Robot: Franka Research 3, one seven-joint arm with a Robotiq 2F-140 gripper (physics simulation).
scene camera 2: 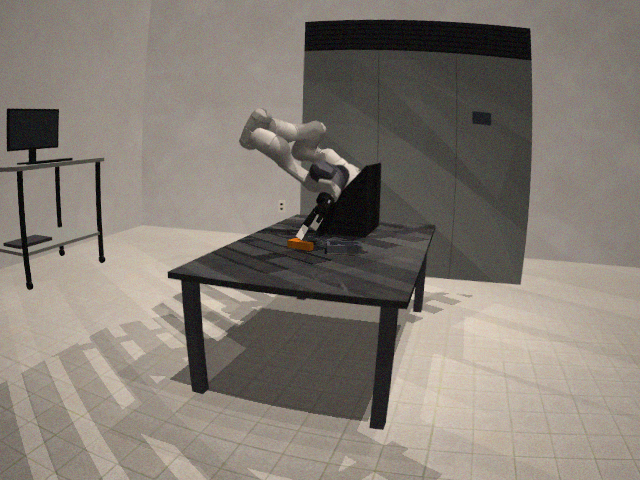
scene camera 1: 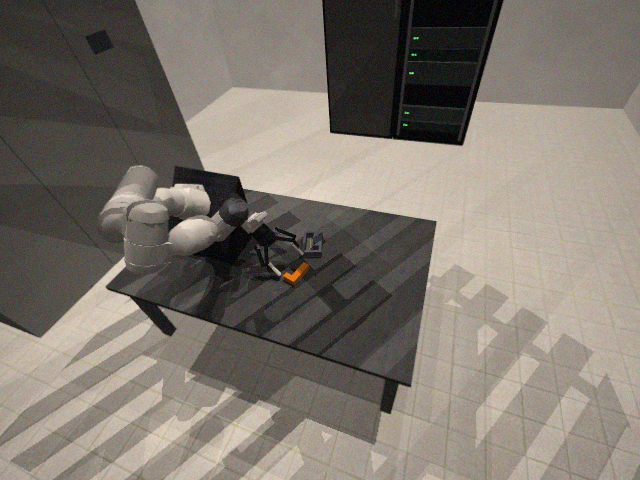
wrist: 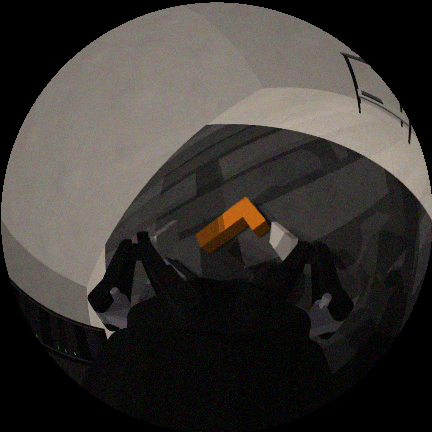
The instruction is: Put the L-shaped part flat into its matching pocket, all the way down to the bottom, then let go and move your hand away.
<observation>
My gripper (scene camera 1: 291, 264) is open and holds nothing. Also in view: an orange L-shaped part (wrist: 243, 213).
</observation>
